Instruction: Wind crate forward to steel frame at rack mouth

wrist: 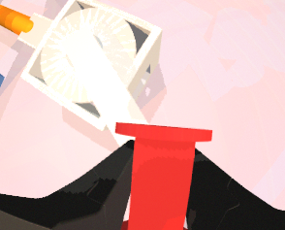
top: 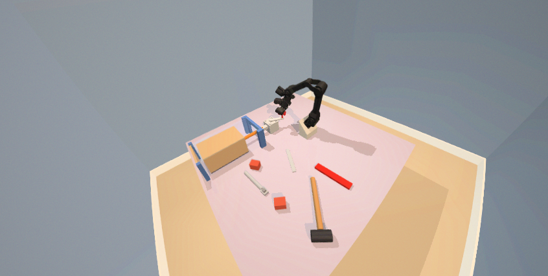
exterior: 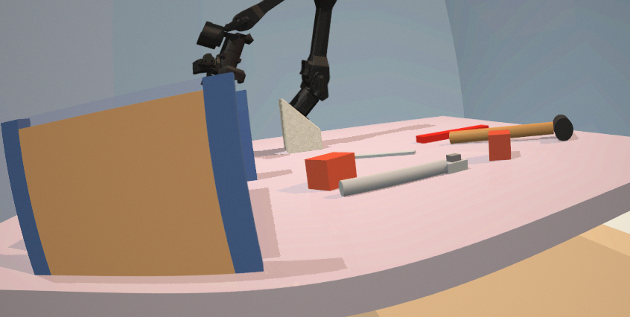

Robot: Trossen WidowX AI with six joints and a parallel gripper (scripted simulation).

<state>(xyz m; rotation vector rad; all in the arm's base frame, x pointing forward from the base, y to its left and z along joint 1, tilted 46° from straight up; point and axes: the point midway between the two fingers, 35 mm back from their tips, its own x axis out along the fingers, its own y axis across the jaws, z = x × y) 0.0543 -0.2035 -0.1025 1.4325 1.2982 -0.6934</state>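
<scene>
Right now the pale crank arm is 30 mm below my gripper tip, 30 mm ahead of it and 10 mm to the right of it. From my gripper tip the other things lie so: red knob 20 mm to the left; pale winch 100 mm below, 60 mm ahead, 50 mm to the right; blue frame 240 mm ahead, 60 mm to the right, 30 mm below.
</scene>
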